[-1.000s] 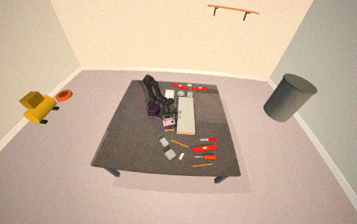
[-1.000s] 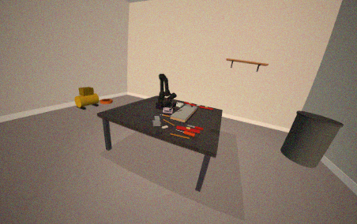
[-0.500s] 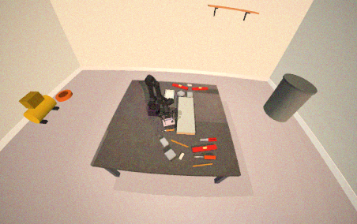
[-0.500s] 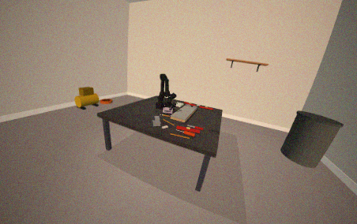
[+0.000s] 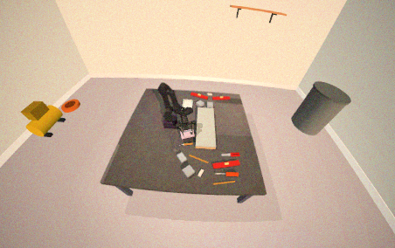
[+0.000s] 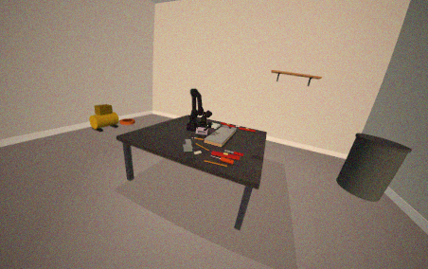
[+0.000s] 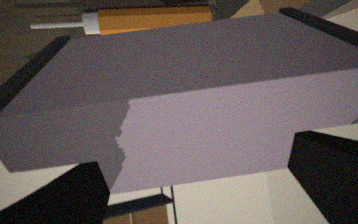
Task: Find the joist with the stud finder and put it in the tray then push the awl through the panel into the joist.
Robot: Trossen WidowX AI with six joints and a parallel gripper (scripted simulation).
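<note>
Now: the awl 9 cm below my gripper tip, 6 cm to the right of it and 3 cm behind it. The rest, counted from my gripper tip: white tray (51 cm to the left, 9 cm below, 1 cm behind); then stud finder (1 cm below, 1 cm ahead).
</note>
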